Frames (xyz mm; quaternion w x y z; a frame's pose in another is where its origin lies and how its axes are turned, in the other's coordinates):
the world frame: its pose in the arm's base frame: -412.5 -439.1 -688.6 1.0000 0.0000 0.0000 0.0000
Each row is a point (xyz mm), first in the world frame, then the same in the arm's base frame.
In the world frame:
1: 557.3 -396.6 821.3
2: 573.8 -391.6 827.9
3: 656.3 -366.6 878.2
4: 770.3 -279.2 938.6
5: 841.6 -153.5 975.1
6: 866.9 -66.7 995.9
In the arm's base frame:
1: 144.8 -835.7 132.7
2: 161.3 -830.7 139.3
3: 243.8 -805.7 189.6
4: 357.8 -718.3 250.0
5: 429.1 -592.6 286.5
6: 454.4 -505.8 307.3

